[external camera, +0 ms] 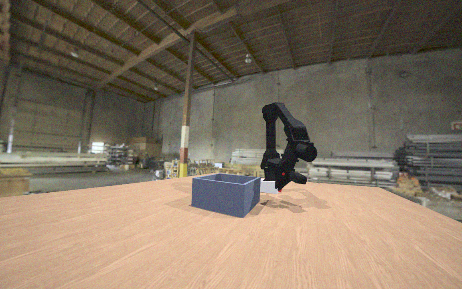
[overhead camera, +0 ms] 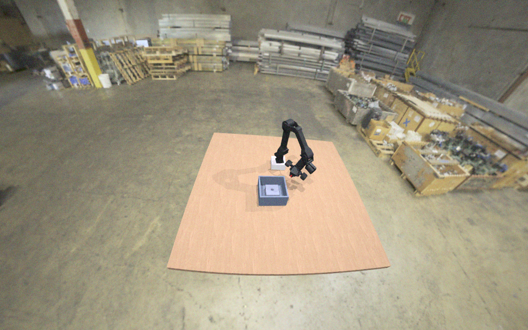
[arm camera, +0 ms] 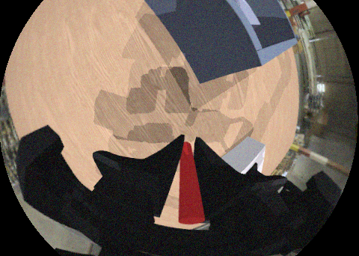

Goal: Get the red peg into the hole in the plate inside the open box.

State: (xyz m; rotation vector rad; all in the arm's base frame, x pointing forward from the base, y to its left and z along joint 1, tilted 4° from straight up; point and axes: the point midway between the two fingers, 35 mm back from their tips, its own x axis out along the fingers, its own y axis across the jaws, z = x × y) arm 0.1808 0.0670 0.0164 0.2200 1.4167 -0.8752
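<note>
The grey plate is 13 cm ahead of my gripper tip and 16 cm to the right of it. From my gripper tip the other things lie so: red peg 1 cm behind, 2 cm to the left, 3 cm above; then blue box 13 cm ahead, 16 cm to the right, 2 cm below.
</note>
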